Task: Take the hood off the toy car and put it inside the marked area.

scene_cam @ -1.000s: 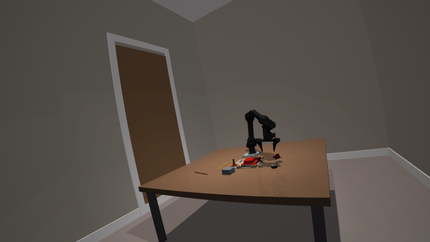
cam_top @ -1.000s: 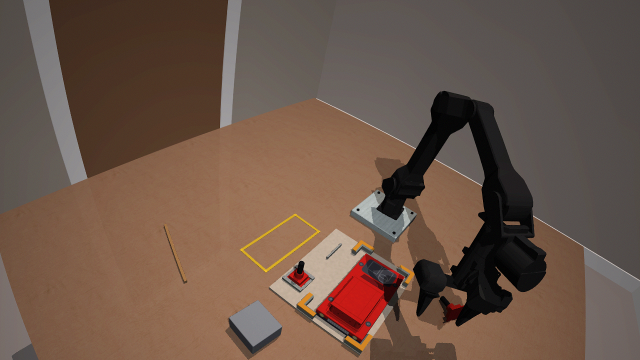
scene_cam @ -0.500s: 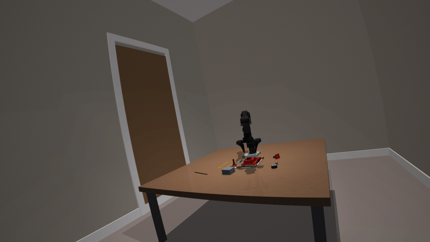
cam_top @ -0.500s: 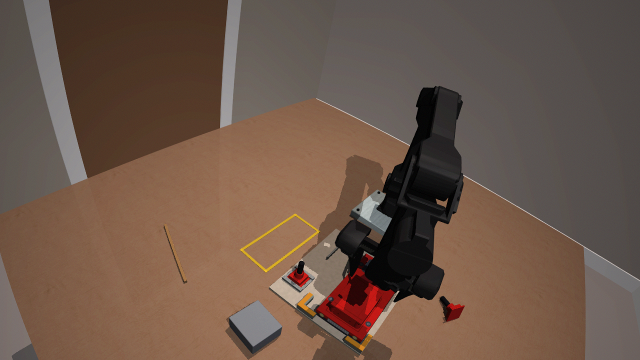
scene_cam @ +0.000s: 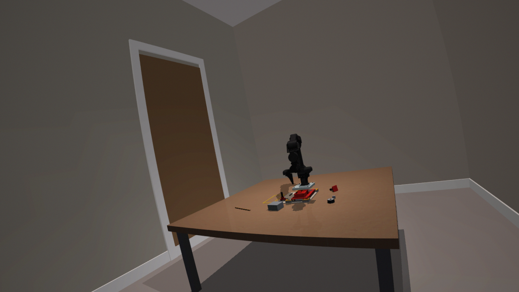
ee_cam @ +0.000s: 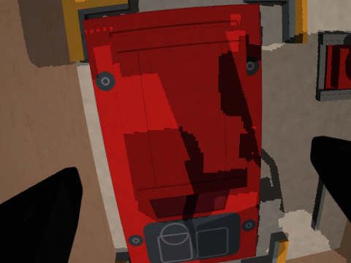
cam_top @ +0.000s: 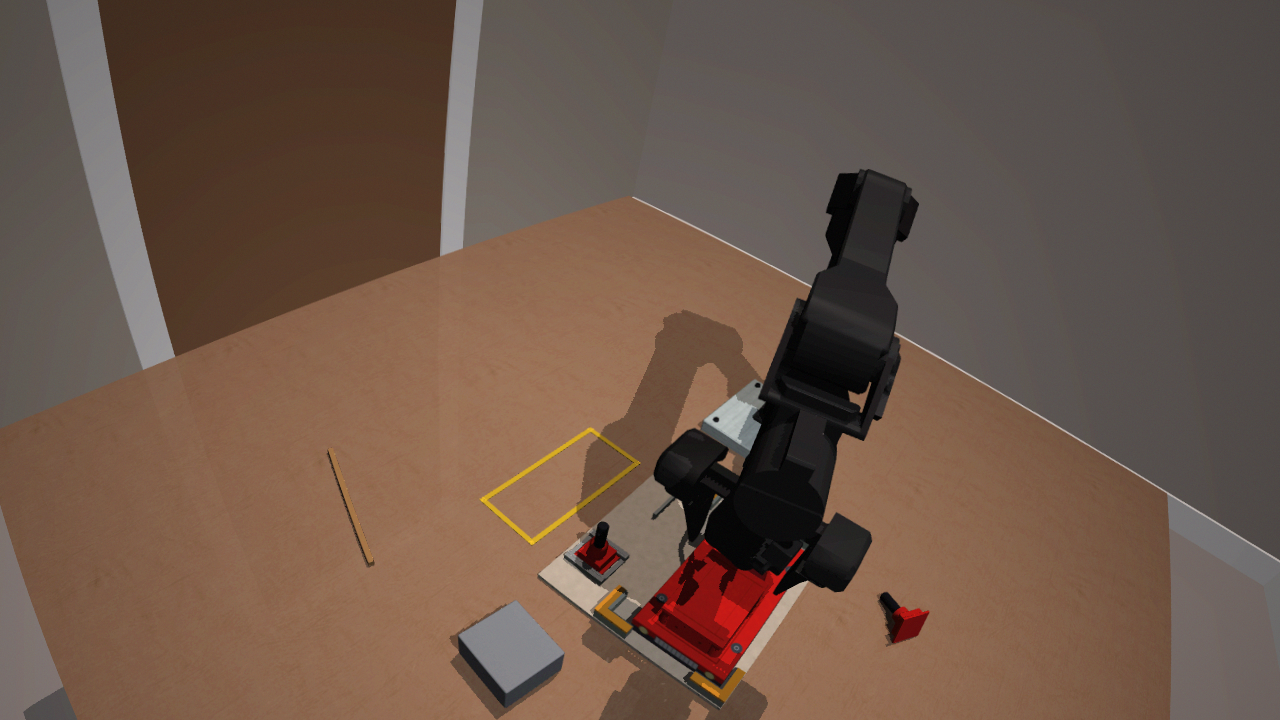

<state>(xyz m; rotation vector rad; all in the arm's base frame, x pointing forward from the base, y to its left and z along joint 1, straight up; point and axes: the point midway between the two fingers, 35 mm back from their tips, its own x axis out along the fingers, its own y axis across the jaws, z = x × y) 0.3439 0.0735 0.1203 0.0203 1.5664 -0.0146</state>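
Now: the hood 6 cm below my gripper tip. Also, from my gripper tip: thin wooden stick: 38 cm to the right, 15 cm ahead, 10 cm below.
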